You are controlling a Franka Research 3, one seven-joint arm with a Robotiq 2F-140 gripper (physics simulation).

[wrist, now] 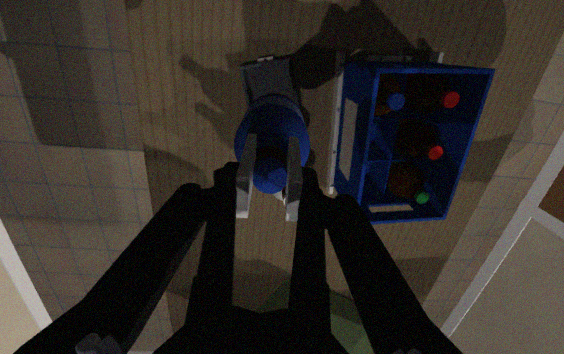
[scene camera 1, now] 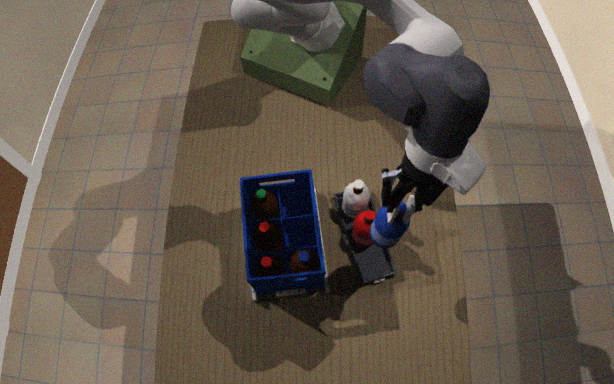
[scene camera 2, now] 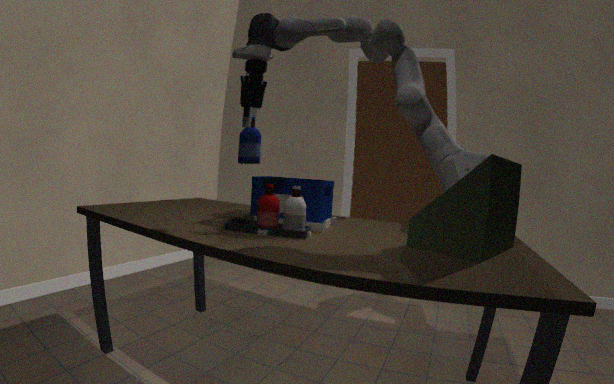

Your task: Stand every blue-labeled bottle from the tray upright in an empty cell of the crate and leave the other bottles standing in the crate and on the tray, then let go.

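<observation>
My gripper (scene camera 1: pixel 404 209) (scene camera 2: pixel 250 121) (wrist: pixel 271 152) is shut on the neck of the blue-labeled bottle (scene camera 1: pixel 389 227) (scene camera 2: pixel 249 147) (wrist: pixel 272 117). The bottle hangs upright, well above the tray (scene camera 1: pixel 372 262) (scene camera 2: pixel 239 226) (wrist: pixel 270 80). A red-labeled bottle (scene camera 1: pixel 363 231) (scene camera 2: pixel 268 207) and a white-labeled bottle (scene camera 1: pixel 356 201) (scene camera 2: pixel 295 212) stand on the tray. In scene camera 1, the blue crate (scene camera 1: pixel 270 286) (scene camera 2: pixel 322 205) (wrist: pixel 361 90) stands left of the tray. Its right column has a blue-capped bottle (scene camera 1: pixel 303 259) (wrist: pixel 396 101) in the front cell; the middle and back cells are empty.
The crate's left column holds a green-capped bottle (scene camera 1: pixel 261 194) (wrist: pixel 422 198) at the back and two red-capped bottles, one in the middle (scene camera 1: pixel 264 228) (wrist: pixel 435 152) and one in front (scene camera 1: pixel 266 262) (wrist: pixel 451 99). The green arm base (scene camera 1: pixel 285 60) (scene camera 2: pixel 465 210) stands behind the crate.
</observation>
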